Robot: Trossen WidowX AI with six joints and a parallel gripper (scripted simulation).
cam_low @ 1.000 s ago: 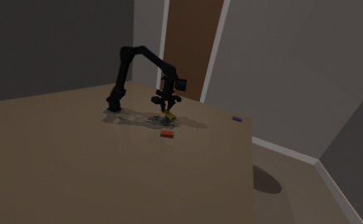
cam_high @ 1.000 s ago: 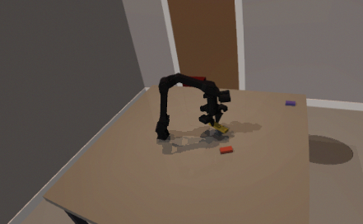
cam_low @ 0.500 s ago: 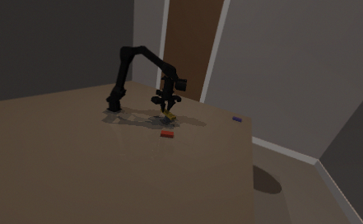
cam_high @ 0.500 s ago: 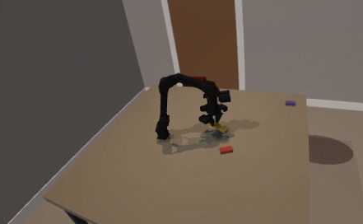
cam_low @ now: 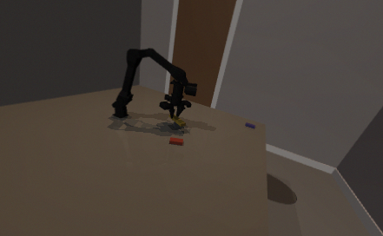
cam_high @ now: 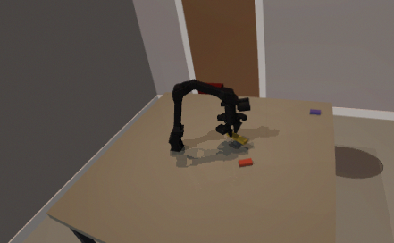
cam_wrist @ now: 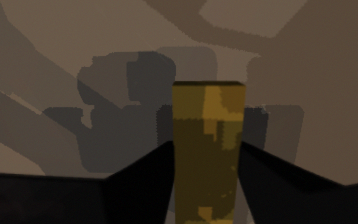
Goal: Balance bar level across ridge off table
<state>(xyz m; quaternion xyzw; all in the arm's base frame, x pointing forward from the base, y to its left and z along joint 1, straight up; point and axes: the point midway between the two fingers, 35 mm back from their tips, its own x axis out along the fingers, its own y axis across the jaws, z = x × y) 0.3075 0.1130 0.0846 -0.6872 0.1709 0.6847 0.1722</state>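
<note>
Right now the yellow bar is 30 mm ahead of my gripper tip and 10 mm to the right of it. Also, from my gripper tip: red block 150 mm to the right, 110 mm ahead, 40 mm below; small purple block 430 mm ahead, 390 mm to the left, 40 mm below.
</note>
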